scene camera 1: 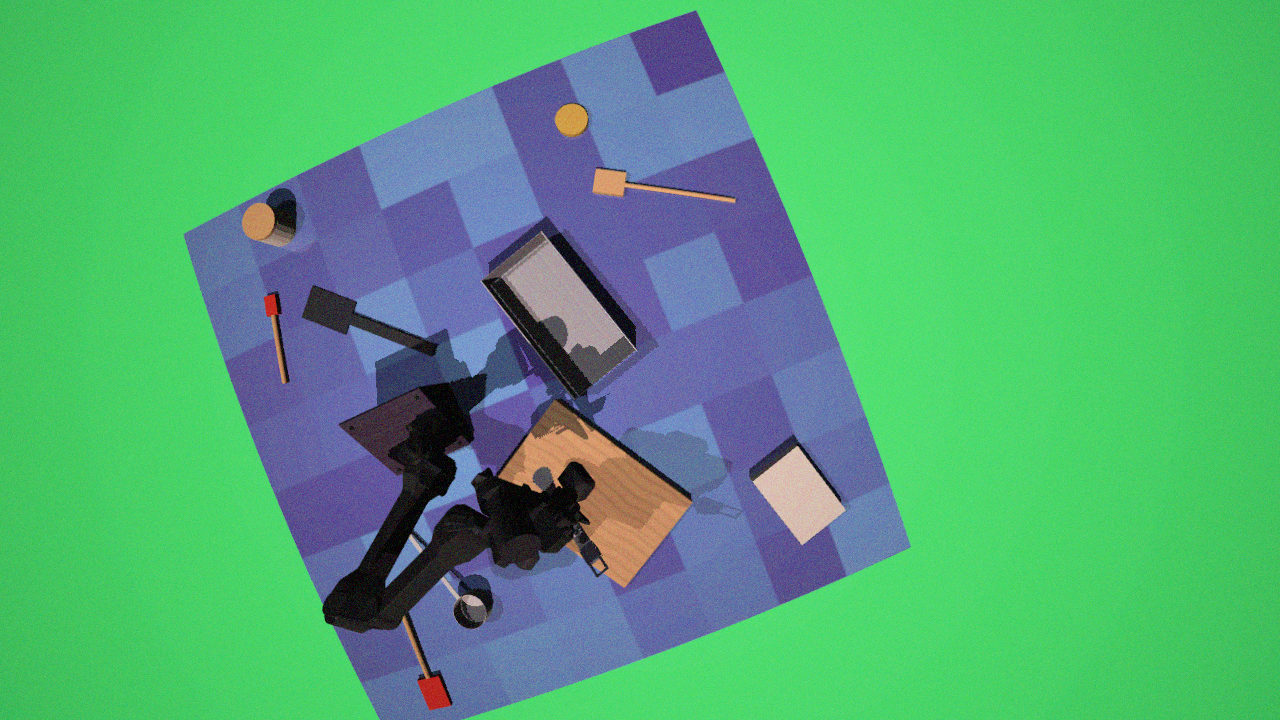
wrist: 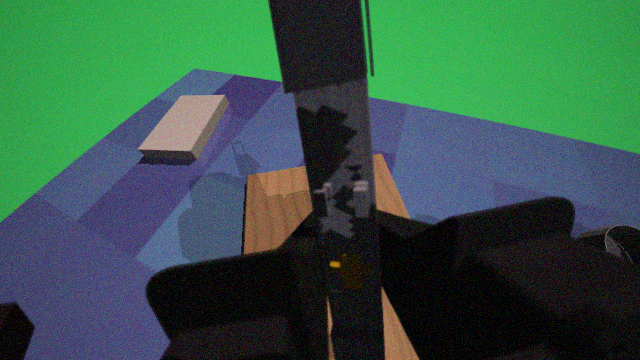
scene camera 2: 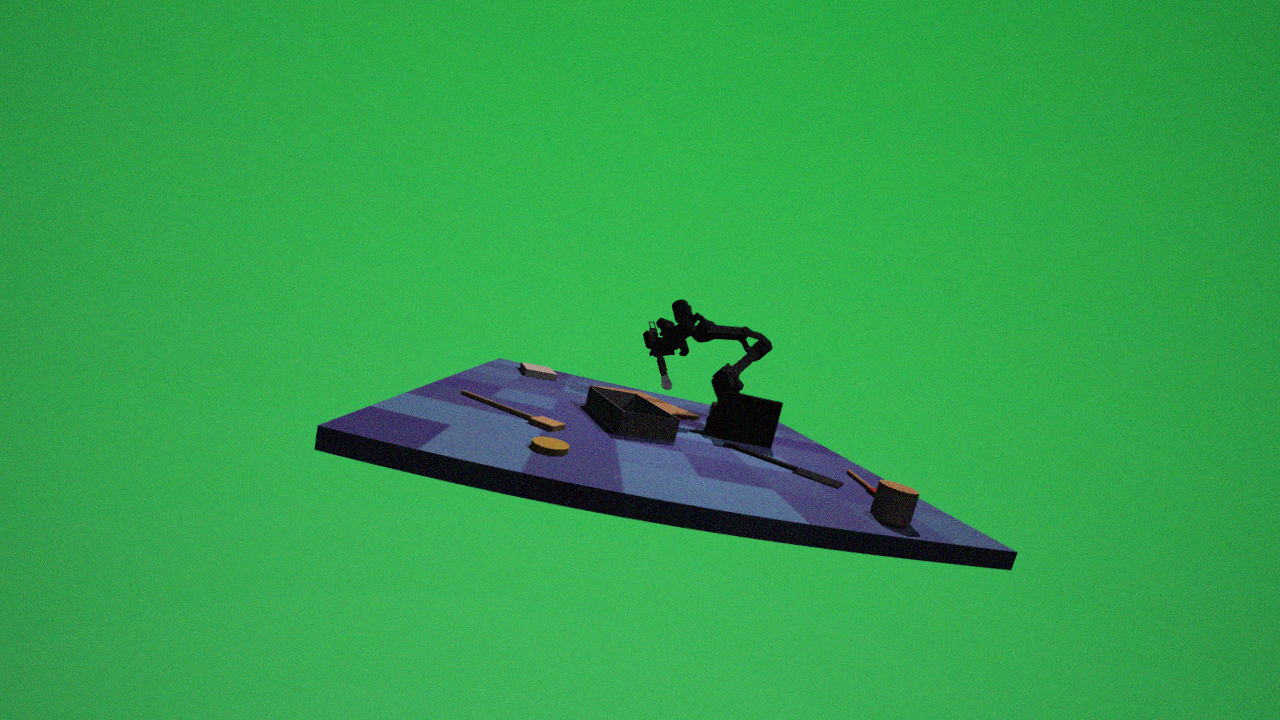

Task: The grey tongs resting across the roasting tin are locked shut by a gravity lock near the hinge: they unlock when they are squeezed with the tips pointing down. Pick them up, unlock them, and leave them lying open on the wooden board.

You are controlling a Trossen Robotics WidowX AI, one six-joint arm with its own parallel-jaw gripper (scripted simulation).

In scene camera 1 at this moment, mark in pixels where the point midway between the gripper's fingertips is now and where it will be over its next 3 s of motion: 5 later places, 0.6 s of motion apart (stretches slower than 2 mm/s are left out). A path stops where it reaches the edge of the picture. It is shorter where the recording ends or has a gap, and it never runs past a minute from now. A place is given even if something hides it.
My gripper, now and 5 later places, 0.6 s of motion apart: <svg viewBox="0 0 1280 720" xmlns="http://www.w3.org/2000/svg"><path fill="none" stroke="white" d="M585 526L599 524L608 519L598 519L586 522L589 516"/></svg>
